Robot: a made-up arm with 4 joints.
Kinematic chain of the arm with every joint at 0, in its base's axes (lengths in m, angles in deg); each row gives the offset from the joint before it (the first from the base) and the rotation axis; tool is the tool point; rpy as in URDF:
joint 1: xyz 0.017 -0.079 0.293 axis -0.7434 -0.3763 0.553
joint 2: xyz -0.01 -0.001 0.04 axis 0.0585 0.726 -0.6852
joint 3: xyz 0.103 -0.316 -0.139 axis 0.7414 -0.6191 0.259
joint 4: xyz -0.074 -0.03 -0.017 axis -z
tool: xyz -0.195 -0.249 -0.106 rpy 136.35 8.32 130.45
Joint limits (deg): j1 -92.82..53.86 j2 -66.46..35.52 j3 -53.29..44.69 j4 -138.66..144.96
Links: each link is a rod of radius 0.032 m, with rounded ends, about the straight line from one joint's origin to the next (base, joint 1, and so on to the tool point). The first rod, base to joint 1, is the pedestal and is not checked.
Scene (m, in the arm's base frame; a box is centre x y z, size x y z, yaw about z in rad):
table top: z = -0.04
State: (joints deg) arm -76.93 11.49 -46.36 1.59
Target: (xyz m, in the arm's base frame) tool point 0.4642 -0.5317 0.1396
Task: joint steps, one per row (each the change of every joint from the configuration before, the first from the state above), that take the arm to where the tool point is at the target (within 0.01 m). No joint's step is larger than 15 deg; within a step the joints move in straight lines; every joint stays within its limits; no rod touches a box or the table.
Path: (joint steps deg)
1: 14.10 4.81 -1.39 2.64
2: 14.10 4.80 -1.38 2.64
3: 14.10 4.81 -1.39 2.64
4: 14.10 4.80 -1.38 2.63
5: 14.11 4.81 -1.39 2.64
6: -0.05 -14.57 9.02 -0.96
7: -0.04 -14.57 9.03 -0.97
8: -0.05 -14.57 9.02 -0.96
9: -0.04 -14.56 9.03 -0.97
10: -0.04 -14.57 9.02 -0.96
11: -0.05 -14.57 9.03 -0.97
12: -0.04 -14.57 9.02 -0.96

